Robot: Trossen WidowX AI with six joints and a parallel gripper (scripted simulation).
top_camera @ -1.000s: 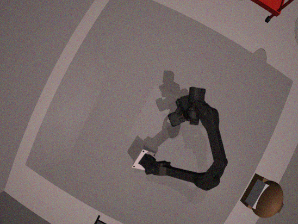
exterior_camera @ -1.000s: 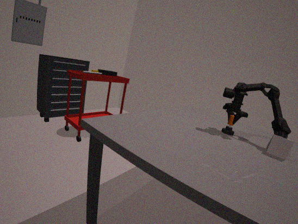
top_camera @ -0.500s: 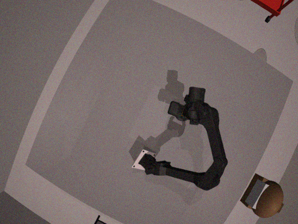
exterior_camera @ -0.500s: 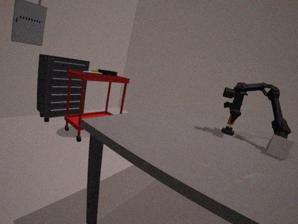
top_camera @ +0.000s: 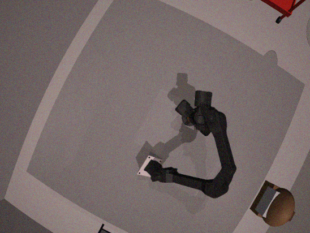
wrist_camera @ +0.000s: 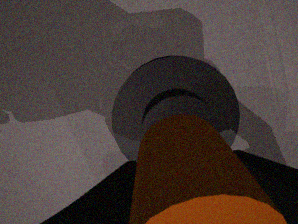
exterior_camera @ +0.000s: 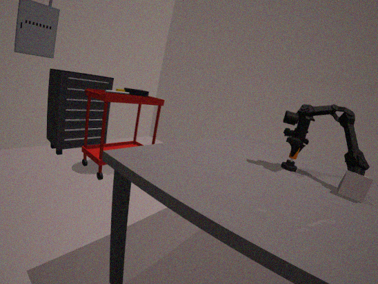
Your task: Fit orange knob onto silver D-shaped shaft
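Right now the orange knob is 30 mm above my gripper tip. From my gripper tip the other things lie so: dark round pedestal (40 mm below).
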